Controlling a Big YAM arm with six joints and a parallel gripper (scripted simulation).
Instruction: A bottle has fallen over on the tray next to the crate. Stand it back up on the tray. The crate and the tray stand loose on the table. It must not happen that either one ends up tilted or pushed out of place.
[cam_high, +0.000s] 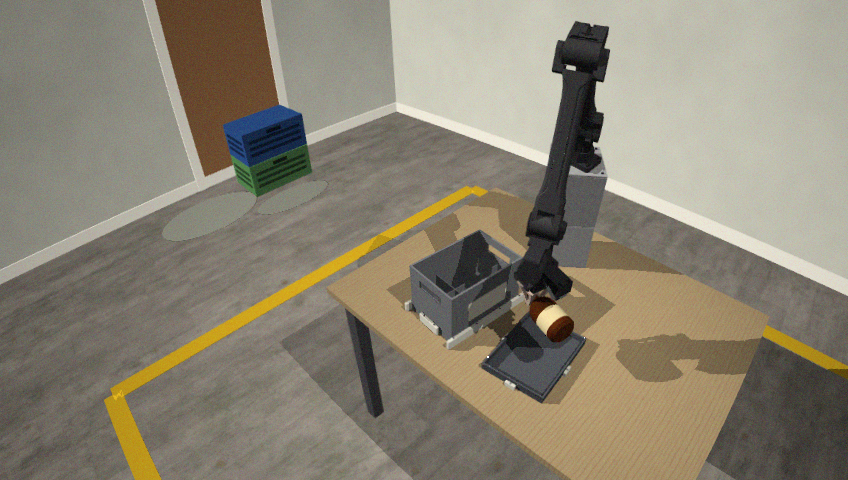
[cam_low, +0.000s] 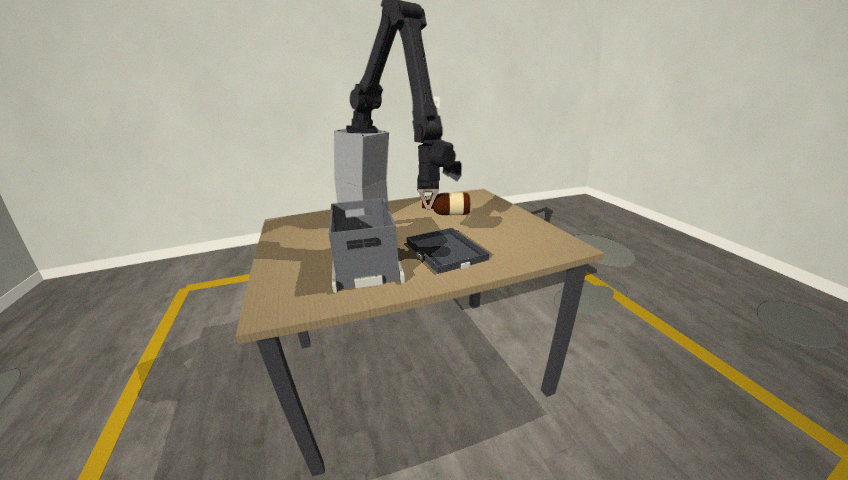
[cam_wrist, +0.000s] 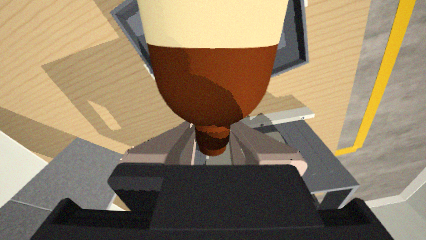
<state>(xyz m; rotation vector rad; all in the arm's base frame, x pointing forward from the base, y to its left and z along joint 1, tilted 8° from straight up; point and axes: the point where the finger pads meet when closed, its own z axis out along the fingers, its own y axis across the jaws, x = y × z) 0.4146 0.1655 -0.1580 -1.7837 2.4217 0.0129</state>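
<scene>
My gripper is now 5 cm to the right of the brown bottle and 2 cm short of it. Also, from my hand: dark tray: 15 cm below, 5 cm to the left, 2 cm ahead; then grey crate: 23 cm to the right, 8 cm below, 2 cm ahead.
</scene>
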